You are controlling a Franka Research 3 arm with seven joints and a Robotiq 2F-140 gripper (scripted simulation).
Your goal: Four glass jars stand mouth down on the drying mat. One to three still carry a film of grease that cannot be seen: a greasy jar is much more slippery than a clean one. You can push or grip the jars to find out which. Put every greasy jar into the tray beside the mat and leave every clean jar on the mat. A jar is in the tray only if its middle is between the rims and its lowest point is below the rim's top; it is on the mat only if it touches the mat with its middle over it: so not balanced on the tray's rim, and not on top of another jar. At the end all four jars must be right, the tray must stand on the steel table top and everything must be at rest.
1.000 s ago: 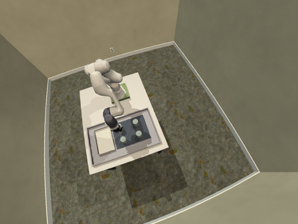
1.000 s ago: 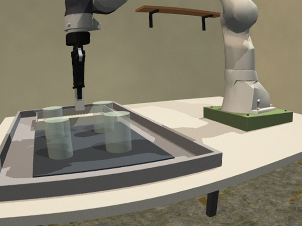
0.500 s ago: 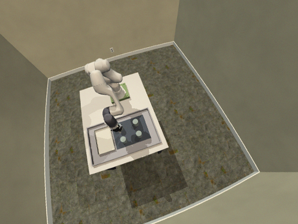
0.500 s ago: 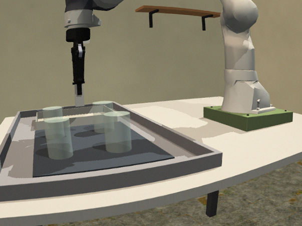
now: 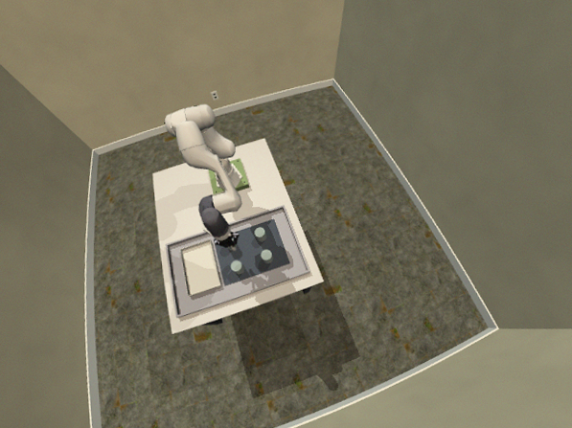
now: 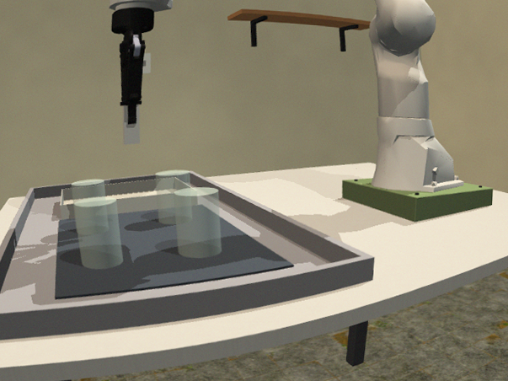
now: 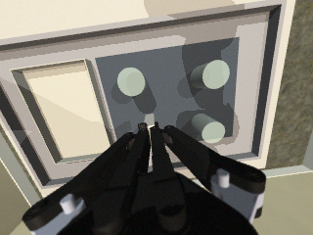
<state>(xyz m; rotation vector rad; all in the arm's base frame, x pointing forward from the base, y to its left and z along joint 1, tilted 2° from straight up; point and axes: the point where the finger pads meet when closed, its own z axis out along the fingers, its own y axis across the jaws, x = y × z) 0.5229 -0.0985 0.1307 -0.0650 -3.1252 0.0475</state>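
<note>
My hand is 70 mm to the right of the dark mat and 180 mm above it. The rest, counted from my hand: cream tray (20 mm behind, 250 mm to the right, 180 mm below).
</note>
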